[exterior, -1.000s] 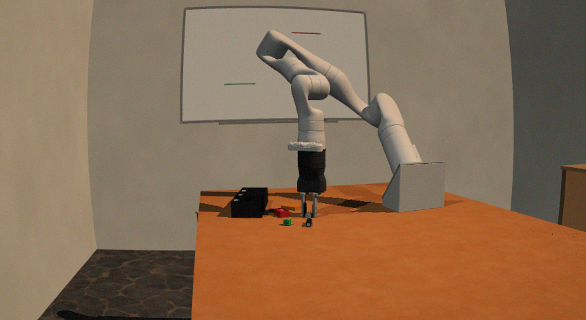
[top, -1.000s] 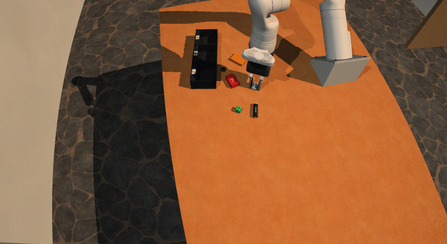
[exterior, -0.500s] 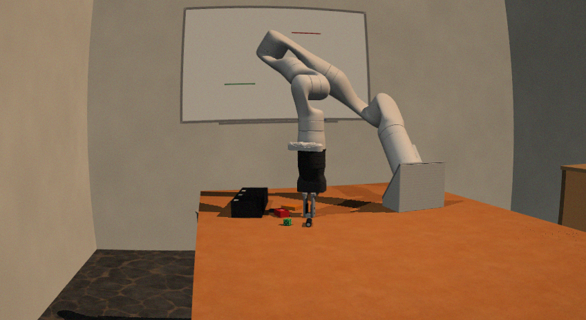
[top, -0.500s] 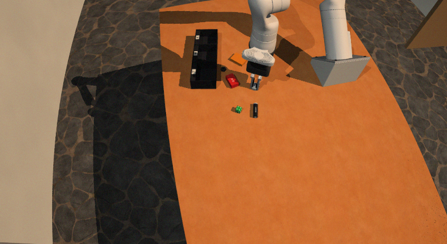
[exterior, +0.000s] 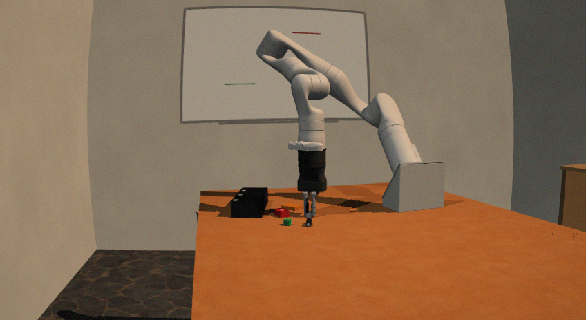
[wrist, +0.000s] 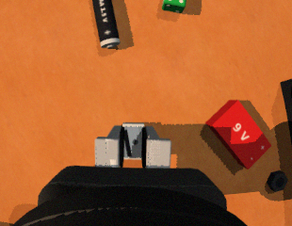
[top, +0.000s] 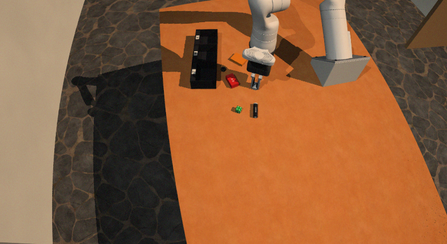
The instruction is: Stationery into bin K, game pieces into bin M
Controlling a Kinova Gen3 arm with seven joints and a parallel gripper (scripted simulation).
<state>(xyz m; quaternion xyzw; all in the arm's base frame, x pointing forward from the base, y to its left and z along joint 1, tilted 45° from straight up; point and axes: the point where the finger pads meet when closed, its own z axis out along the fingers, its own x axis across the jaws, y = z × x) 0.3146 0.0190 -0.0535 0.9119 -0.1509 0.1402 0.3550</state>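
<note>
The orange block lies 12 cm to the right of my hand, 4 cm ahead of it and 2 cm below it. The rest, counted from my hand: grey-and-white piece 1 cm below; black cylinder 9 cm to the left, 1 cm below, 1 cm ahead; red 9V battery 8 cm ahead, 3 cm to the right, 1 cm below.
</note>
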